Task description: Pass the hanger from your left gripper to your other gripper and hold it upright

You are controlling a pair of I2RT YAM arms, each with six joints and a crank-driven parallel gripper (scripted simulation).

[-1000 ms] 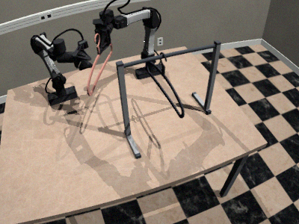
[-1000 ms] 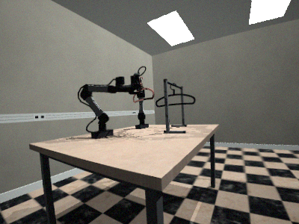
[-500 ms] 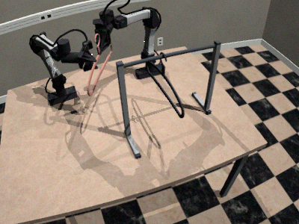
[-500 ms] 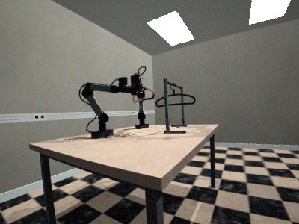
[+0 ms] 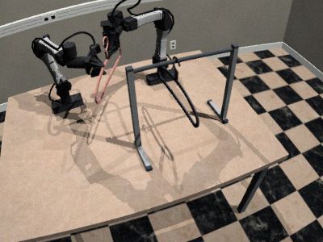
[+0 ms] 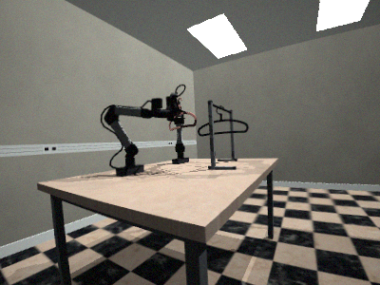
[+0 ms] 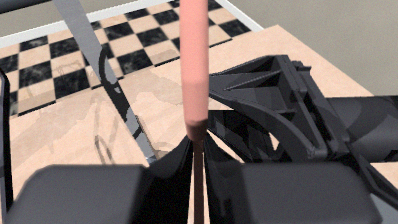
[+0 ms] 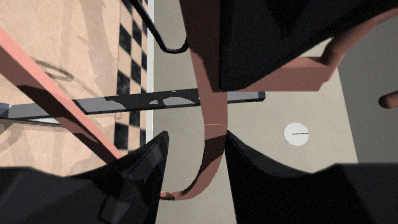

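Observation:
Now: left hand 1 cm above the salmon hanger. The rest, counted from my left hand: black hanger: 24 cm to the left, 22 cm ahead, 6 cm below; then grey rack: 29 cm to the left, 22 cm ahead, 18 cm below.

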